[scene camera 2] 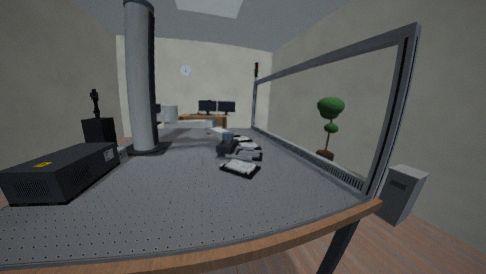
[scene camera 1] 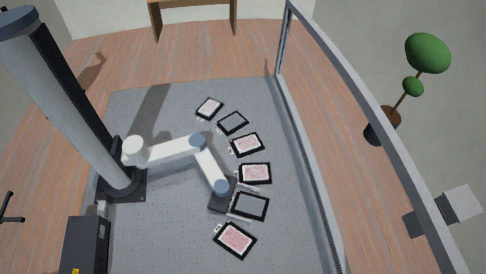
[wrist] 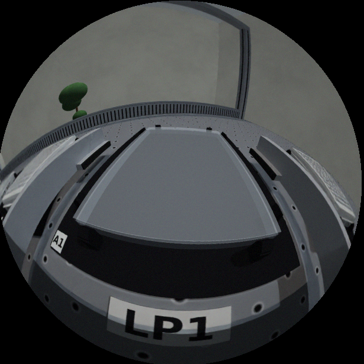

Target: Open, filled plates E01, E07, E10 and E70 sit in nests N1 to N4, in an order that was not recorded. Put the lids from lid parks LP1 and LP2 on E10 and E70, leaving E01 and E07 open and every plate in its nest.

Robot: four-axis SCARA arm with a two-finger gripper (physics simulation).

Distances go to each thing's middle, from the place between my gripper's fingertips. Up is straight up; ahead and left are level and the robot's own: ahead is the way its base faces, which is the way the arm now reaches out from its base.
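Lid park LP1 (wrist: 164,272): my hand 20 mm above it, 20 mm past it, 10 mm to the right of it.
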